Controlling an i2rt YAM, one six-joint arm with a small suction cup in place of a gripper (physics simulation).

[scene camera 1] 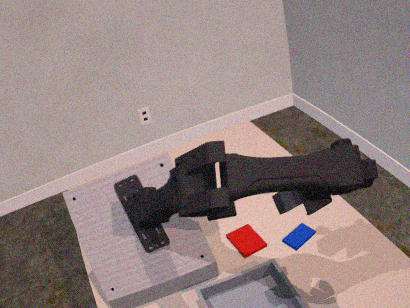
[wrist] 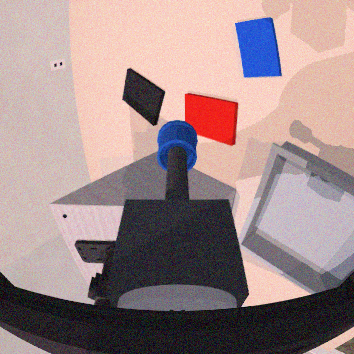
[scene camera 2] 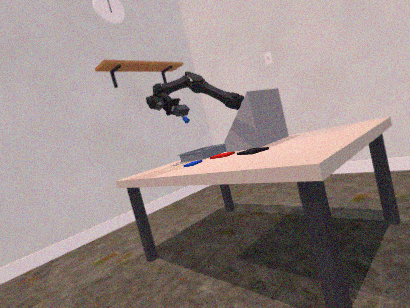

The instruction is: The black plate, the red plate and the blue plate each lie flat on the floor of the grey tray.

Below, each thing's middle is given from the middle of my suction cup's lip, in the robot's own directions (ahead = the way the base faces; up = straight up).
Scene:
My suction cup is 70 mm short of the blue plate (wrist: pixel 257 42), 40 mm to the right of it and 230 mm above it. Round my suction cup: grey tray (scene camera 1: pixel 267 277): 180 mm behind, 120 mm to the right, 210 mm below; then red plate (scene camera 1: pixel 245 239): 60 mm behind, 130 mm to the left, 230 mm below.

